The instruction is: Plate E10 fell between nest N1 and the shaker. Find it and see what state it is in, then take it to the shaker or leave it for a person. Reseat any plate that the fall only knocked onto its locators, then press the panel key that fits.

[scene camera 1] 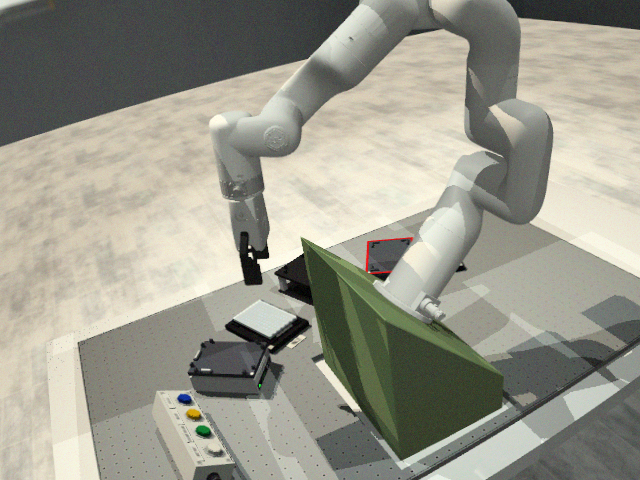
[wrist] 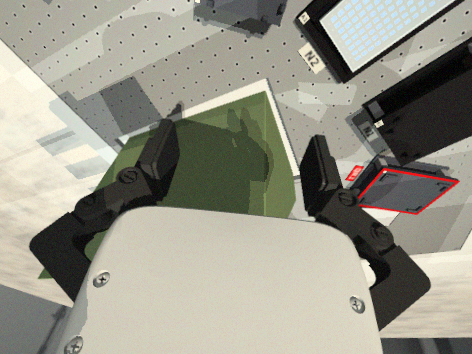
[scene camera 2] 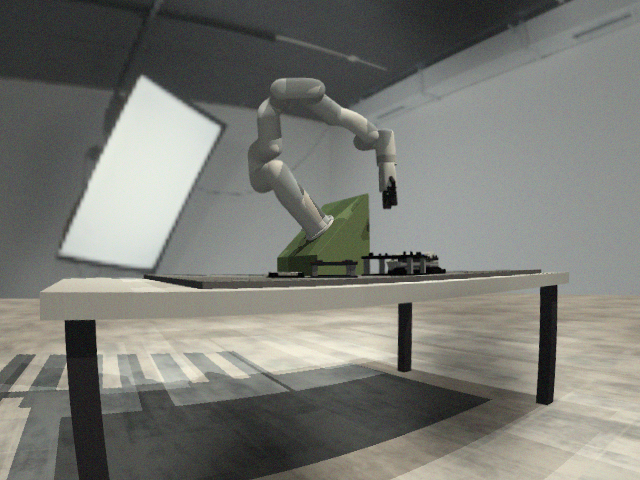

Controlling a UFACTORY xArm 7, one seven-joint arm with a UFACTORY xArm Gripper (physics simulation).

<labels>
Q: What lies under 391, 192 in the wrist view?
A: A red-rimmed dark plate.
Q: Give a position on a red-rimmed dark plate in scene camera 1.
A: At 385, 255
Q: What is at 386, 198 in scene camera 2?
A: The gripper.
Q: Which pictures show the gripper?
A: Scene camera 1, the wrist view and scene camera 2: all of them.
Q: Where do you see a button box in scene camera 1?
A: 186, 447
</labels>
